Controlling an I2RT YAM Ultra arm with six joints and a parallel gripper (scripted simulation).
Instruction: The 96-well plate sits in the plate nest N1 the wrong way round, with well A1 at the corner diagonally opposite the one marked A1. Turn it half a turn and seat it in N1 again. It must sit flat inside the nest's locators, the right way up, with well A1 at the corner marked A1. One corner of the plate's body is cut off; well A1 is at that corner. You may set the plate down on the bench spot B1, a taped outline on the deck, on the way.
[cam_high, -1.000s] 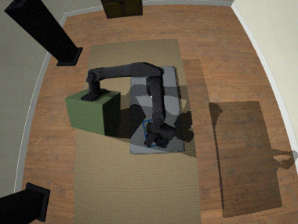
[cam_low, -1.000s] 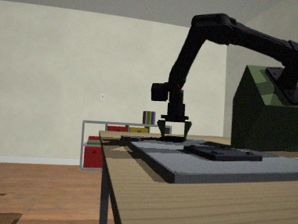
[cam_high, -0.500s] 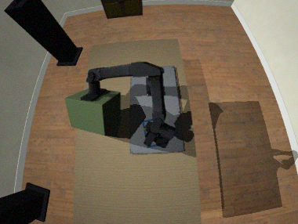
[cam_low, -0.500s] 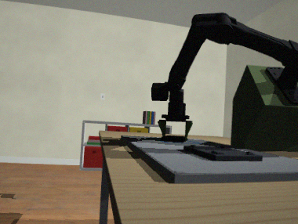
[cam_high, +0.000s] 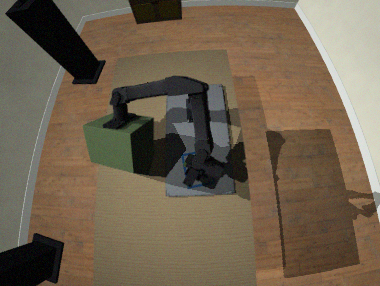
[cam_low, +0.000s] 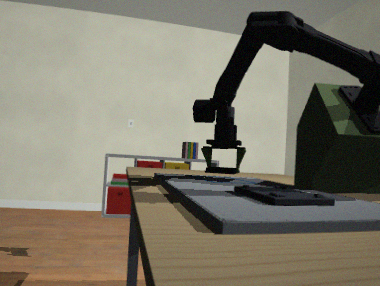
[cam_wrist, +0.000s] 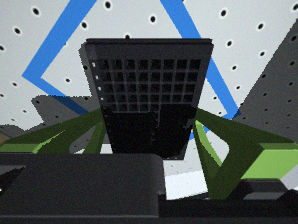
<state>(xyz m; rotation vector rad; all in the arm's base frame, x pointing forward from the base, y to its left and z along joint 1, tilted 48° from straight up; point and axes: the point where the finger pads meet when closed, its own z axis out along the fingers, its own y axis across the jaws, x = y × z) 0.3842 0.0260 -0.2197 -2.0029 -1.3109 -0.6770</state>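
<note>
Now: hand 40 mm past the plate nest N1, 350 mm to the right of it and 30 mm above it. From my hand the other things lie so: black 96-well plate (right at my hand).
</note>
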